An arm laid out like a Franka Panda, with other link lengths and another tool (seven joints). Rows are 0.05 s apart.
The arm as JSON. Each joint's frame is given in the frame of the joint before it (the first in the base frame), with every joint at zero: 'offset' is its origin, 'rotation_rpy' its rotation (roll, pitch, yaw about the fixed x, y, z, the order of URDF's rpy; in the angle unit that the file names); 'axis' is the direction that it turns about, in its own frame. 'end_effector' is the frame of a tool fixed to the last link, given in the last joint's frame.
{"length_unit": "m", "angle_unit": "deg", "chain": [
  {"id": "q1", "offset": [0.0, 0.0, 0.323], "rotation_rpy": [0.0, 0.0, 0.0], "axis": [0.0, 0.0, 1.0]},
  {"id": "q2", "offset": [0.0, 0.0, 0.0], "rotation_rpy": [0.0, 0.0, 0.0], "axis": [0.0, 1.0, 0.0]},
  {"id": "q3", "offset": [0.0, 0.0, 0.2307], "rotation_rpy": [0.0, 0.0, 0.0], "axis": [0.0, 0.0, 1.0]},
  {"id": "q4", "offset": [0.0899, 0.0, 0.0], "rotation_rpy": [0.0, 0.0, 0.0], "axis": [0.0, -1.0, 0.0]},
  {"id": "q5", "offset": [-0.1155, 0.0, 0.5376], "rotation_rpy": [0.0, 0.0, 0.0], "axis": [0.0, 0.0, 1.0]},
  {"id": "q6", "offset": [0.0, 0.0, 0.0], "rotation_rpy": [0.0, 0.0, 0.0], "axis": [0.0, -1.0, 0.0]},
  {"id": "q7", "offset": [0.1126, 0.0, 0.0], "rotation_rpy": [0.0, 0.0, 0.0], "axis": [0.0, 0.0, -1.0]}
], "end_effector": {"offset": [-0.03, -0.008, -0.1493], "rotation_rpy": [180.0, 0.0, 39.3]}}
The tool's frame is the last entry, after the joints.
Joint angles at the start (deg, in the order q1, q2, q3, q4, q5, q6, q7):
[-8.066, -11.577, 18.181, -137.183, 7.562, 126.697, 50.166]
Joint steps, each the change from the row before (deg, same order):
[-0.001, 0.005, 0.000, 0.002, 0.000, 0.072, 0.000]
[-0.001, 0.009, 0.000, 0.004, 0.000, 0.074, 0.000]
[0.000, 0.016, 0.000, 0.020, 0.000, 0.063, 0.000]
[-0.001, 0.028, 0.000, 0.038, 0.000, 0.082, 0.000]
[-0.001, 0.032, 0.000, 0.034, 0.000, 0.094, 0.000]
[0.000, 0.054, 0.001, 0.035, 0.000, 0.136, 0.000]
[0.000, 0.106, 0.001, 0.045, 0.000, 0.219, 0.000]
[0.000, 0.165, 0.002, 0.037, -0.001, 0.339, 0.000]
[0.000, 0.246, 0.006, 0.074, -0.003, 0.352, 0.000]
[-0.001, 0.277, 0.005, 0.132, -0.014, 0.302, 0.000]
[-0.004, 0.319, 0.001, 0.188, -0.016, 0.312, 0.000]
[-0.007, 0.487, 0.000, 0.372, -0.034, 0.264, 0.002]
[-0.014, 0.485, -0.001, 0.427, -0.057, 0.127, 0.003]
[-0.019, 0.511, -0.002, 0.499, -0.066, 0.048, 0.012]
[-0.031, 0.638, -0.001, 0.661, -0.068, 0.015, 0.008]
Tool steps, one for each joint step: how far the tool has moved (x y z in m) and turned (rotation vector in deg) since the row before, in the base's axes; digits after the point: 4 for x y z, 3 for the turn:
[0.0002, 0.0000, 0.0001, 0.008, -0.069, -0.004]
[0.0002, 0.0000, 0.0001, 0.009, -0.069, -0.004]
[0.0003, 0.0001, 0.0001, 0.011, -0.066, -0.002]
[0.0004, 0.0001, 0.0002, 0.018, -0.091, -0.002]
[0.0004, 0.0001, 0.0002, 0.019, -0.095, -0.003]
[0.0004, 0.0001, 0.0000, 0.026, -0.116, -0.003]
[0.0006, 0.0002, -0.0003, 0.043, -0.157, -0.006]
[0.0007, 0.0002, -0.0008, 0.060, -0.210, -0.011]
[0.0008, 0.0003, -0.0013, 0.076, -0.179, -0.004]
[0.0010, 0.0004, -0.0011, 0.077, -0.157, 0.006]
[0.0013, 0.0004, -0.0009, 0.093, -0.181, 0.002]
[0.0019, 0.0007, -0.0009, 0.130, -0.150, 0.018]
[0.0019, 0.0007, -0.0005, 0.108, -0.072, 0.032]
[0.0022, 0.0007, -0.0002, 0.110, -0.039, 0.029]
[0.0028, 0.0008, 0.0000, 0.151, -0.041, 0.030]

